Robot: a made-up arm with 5 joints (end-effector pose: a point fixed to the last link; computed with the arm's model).
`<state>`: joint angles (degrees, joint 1 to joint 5).
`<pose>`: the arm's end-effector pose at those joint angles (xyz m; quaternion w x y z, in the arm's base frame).
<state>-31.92 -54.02 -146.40 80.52 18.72</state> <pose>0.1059 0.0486 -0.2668 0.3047 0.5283 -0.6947 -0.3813</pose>
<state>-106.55 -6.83 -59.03 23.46 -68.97</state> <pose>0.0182 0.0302 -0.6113 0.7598 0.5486 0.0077 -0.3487</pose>
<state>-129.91 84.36 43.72 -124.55 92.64</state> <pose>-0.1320 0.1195 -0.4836 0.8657 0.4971 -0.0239 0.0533</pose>
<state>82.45 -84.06 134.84 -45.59 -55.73</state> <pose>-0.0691 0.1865 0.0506 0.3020 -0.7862 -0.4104 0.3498</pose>
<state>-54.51 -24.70 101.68 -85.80 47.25</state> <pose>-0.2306 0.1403 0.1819 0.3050 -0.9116 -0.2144 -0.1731</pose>
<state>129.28 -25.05 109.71 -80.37 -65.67</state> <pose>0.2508 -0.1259 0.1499 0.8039 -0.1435 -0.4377 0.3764</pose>
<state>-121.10 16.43 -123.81 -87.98 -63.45</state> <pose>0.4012 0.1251 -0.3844 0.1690 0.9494 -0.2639 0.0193</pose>
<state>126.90 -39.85 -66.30 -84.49 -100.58</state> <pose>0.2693 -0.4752 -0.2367 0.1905 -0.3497 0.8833 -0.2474</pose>
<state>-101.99 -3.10 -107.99 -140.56 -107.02</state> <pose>0.2160 0.3068 -0.1585 0.4193 -0.8454 0.0925 -0.3175</pose>
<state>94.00 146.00 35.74 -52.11 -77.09</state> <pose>0.3740 0.1406 -0.1790 0.5041 0.7693 -0.0473 0.3897</pose>
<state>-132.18 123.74 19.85 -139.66 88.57</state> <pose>-0.2511 -0.1372 -0.2924 0.9235 0.1668 0.3176 0.1361</pose>
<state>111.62 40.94 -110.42 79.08 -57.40</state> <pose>-0.2377 0.0356 -0.0911 0.3061 -0.4542 0.1402 -0.8249</pose>
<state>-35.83 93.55 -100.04 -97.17 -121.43</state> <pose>0.2295 0.0472 -0.4159 0.4540 0.4954 0.5336 0.5135</pose>
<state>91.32 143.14 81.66 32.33 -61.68</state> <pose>0.2528 -0.2723 -0.1509 0.9389 0.1910 -0.2856 0.0185</pose>
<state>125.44 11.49 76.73 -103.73 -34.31</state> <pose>0.4339 -0.1771 -0.1835 0.8993 0.2884 -0.2759 0.1789</pose>
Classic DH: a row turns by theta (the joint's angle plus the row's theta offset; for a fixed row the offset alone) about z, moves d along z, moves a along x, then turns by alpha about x. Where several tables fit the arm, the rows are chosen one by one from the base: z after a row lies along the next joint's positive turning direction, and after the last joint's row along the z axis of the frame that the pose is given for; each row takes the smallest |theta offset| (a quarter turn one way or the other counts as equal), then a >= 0, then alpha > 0; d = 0 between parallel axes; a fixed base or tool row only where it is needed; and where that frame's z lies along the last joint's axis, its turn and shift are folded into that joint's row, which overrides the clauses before.
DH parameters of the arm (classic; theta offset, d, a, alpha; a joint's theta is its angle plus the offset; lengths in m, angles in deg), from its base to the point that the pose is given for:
joint 1: 0 -0.1351 -0.0891 90
joint 2: -90 0.0079 0.1086 90
joint 3: 90 0.058 0.1188 -90
joint 4: 90 -0.1546 0.115 90
joint 5: 0 0.2318 0.0297 -90
tool (fixed): 0 -0.0448 0 0

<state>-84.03 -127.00 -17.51 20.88 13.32</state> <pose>-0.2676 0.4652 -0.0439 0.3586 0.6974 0.4466 -0.4308</pose>
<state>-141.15 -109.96 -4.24 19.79 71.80</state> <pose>0.1399 0.4686 -0.2100 0.2733 0.3547 -0.0564 -0.8924</pose>
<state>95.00 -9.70 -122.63 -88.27 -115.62</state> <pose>-0.1937 -0.4215 -0.2632 0.4818 -0.0040 -0.8726 0.0799</pose>
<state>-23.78 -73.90 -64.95 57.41 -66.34</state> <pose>-0.3007 0.2424 -0.4081 0.5604 0.6113 0.4928 0.2634</pose>
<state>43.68 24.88 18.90 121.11 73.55</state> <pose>0.0013 0.1157 -0.3720 0.0910 0.3621 -0.1498 0.9155</pose>
